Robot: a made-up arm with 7 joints. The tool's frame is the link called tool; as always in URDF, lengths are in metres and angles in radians. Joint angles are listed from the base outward. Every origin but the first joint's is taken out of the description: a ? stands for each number. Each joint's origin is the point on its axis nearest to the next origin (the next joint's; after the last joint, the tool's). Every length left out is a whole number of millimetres.
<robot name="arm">
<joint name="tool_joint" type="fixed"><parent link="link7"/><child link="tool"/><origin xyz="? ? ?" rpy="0 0 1.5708"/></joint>
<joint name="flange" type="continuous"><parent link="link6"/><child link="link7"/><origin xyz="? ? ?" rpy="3.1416 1.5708 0"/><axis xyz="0 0 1"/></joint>
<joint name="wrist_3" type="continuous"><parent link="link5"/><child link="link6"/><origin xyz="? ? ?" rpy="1.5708 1.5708 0"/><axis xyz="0 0 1"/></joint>
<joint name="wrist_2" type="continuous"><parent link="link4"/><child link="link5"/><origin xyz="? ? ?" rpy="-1.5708 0 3.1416"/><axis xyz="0 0 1"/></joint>
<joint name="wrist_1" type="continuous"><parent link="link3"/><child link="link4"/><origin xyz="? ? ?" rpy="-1.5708 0 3.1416"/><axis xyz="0 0 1"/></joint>
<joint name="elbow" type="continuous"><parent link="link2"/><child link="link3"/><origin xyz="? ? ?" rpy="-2.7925 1.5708 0"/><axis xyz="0 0 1"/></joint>
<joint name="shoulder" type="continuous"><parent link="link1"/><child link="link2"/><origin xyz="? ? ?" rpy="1.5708 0 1.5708"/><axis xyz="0 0 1"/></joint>
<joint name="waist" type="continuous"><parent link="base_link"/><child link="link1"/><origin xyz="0 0 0" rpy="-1.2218 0 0"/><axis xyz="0 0 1"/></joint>
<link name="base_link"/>
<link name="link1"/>
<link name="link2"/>
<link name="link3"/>
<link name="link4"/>
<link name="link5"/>
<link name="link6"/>
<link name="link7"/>
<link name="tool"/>
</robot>
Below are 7 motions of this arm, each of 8 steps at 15 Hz.
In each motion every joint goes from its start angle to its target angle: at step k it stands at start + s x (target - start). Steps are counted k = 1, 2, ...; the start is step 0. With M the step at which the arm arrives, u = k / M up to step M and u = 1 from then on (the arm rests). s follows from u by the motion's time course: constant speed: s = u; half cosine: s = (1 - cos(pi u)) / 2; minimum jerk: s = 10 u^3 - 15 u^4 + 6 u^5.
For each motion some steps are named. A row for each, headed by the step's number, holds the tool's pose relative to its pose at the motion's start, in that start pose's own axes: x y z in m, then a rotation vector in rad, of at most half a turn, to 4 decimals.
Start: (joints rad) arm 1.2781 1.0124 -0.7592 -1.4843 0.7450 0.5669 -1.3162
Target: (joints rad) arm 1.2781 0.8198 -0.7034 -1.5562 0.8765 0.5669 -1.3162
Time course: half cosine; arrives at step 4
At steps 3, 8:
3: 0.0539 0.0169 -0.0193 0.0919 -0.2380 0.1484
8: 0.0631 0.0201 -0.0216 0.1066 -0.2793 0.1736

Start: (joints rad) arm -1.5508 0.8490 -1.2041 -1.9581 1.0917 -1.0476 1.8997
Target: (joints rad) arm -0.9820 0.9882 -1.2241 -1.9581 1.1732 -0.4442 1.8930
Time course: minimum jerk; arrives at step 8
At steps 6, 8:
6: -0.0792 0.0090 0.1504 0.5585 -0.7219 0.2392
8: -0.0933 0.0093 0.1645 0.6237 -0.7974 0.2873

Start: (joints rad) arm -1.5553 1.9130 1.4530 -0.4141 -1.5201 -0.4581 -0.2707
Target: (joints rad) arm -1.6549 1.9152 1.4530 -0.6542 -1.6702 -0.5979 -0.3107
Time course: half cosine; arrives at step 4
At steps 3, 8:
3: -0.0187 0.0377 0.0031 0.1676 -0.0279 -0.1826
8: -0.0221 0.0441 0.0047 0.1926 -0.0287 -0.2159

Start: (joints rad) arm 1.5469 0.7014 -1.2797 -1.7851 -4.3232 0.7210 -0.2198
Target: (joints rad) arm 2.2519 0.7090 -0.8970 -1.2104 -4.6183 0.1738 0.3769
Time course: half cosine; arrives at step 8
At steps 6, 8:
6: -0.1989 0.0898 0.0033 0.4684 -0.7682 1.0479
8: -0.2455 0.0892 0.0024 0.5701 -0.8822 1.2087

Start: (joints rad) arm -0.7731 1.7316 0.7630 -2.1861 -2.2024 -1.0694 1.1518
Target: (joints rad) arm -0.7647 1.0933 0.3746 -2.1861 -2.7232 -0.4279 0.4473
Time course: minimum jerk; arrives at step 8
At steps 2, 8:
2: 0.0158 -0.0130 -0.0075 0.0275 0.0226 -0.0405
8: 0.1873 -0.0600 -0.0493 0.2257 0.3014 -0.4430

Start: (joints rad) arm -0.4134 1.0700 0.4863 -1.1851 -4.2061 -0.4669 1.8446
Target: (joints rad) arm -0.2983 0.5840 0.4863 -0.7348 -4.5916 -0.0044 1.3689
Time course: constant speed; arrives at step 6
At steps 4, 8:
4: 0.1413 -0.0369 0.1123 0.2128 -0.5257 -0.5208
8: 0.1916 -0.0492 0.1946 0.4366 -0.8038 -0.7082

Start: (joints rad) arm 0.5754 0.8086 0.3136 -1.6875 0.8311 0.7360 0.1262
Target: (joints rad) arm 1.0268 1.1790 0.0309 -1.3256 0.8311 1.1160 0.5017
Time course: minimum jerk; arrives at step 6
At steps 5, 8:
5: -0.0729 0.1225 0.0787 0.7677 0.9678 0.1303
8: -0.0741 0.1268 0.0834 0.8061 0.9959 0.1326

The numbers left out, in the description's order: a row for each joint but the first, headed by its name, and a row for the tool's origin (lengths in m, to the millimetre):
tool: 0 0 0
flange: 0 0 0
wrist_3: 0 0 0
wrist_2: -0.024 0.196 0
wrist_1: -0.032 0 0
elbow: 0.269 -0.098 0
shoulder: 0 0 0

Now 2 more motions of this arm.
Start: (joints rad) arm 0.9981 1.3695 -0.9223 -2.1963 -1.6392 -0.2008 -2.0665
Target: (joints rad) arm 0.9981 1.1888 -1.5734 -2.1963 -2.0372 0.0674 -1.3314
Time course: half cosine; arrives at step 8
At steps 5, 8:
5: -0.0721 0.0702 -0.0332 0.0713 0.2071 0.5194
8: -0.1101 0.0939 -0.0371 0.1228 0.3213 0.7466

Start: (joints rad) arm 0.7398 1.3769 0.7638 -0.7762 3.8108 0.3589 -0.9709
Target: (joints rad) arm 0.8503 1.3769 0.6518 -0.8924 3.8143 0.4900 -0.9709
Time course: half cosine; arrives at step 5
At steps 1, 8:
1: -0.0010 0.0010 0.0007 0.0011 0.0213 -0.0105
8: -0.0098 0.0125 0.0101 0.0238 0.2254 -0.0886

